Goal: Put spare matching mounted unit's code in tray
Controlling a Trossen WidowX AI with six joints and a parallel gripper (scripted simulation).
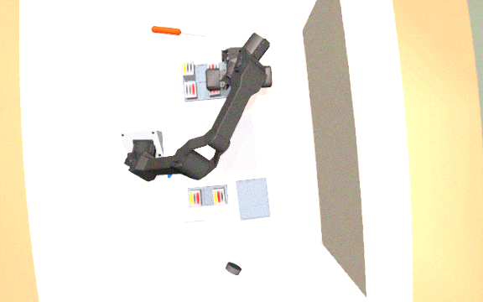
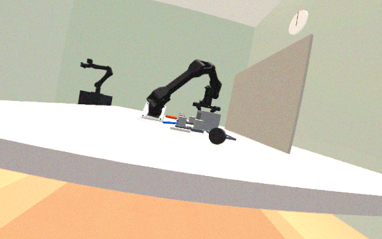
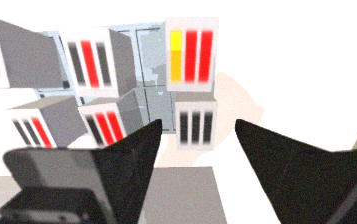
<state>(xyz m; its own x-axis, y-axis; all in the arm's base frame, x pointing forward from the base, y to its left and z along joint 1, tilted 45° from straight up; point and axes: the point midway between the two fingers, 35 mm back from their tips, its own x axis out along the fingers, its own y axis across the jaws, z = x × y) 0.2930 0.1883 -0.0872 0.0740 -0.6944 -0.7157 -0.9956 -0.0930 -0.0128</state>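
My gripper tip is now 10 mm above the labelled block. From my gripper tip the other things lie so: blue stick 190 mm behind, 240 mm to the right, 50 mm below; wall panel 240 mm ahead, 160 mm to the right, 170 mm above; mounted unit 10 mm behind, 170 mm to the right.
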